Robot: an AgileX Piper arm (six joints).
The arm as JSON. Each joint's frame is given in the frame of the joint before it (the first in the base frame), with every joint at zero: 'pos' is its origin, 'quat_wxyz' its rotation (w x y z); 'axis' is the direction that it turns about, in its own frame. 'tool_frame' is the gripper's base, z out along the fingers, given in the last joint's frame.
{
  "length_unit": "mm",
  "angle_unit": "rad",
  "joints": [
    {
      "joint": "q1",
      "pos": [
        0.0,
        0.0,
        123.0
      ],
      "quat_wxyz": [
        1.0,
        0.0,
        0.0,
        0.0
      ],
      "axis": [
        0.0,
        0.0,
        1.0
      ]
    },
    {
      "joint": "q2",
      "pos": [
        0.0,
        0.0,
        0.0
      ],
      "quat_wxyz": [
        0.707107,
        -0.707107,
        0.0,
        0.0
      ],
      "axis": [
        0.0,
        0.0,
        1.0
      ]
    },
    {
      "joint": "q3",
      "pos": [
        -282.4,
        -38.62,
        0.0
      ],
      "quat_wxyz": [
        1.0,
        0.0,
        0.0,
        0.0
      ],
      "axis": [
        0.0,
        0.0,
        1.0
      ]
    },
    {
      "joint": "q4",
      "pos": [
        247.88,
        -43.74,
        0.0
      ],
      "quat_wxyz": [
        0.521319,
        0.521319,
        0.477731,
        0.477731
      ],
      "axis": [
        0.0,
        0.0,
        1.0
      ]
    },
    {
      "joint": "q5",
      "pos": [
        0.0,
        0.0,
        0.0
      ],
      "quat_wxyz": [
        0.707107,
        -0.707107,
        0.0,
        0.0
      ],
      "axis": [
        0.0,
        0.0,
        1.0
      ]
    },
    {
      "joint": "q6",
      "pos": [
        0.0,
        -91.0,
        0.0
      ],
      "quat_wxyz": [
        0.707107,
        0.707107,
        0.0,
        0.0
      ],
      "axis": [
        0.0,
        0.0,
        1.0
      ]
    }
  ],
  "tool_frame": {
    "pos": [
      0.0,
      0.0,
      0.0
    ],
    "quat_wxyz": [
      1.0,
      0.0,
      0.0,
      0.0
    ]
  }
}
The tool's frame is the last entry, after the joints.
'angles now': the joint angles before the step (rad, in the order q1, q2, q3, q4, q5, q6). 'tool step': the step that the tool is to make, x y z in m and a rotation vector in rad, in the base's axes. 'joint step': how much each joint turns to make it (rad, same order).
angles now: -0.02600 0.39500 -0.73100 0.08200 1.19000 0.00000
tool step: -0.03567 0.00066 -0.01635 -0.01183 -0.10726 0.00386
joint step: -0.00005 -0.19999 0.06699 -0.00396 0.02600 -0.00604
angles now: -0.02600 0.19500 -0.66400 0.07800 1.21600 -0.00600
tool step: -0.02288 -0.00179 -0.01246 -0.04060 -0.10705 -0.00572
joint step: 0.00003 -0.15002 0.04101 -0.02803 0.00201 -0.01798
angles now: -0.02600 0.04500 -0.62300 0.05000 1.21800 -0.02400
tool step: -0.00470 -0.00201 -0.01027 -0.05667 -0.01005 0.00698
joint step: 0.00003 -0.05003 0.03301 -0.02503 0.00702 -0.04297
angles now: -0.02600 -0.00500 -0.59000 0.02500 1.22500 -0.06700
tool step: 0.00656 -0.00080 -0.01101 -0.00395 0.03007 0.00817
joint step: 0.01100 0.00001 0.04701 -0.00500 -0.01702 -0.00100
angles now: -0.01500 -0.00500 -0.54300 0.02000 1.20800 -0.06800
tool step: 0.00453 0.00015 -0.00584 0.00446 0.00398 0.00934
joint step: 0.00800 0.00000 0.02898 0.00400 -0.02498 0.00100
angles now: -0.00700 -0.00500 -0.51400 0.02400 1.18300 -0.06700
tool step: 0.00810 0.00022 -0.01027 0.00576 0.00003 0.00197
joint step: 0.00197 0.00001 0.05201 0.00403 -0.05202 0.00197
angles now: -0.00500 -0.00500 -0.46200 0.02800 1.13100 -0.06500
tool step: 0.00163 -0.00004 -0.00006 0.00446 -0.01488 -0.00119
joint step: 0.00204 0.00000 0.00599 -0.00003 -0.02099 0.00503
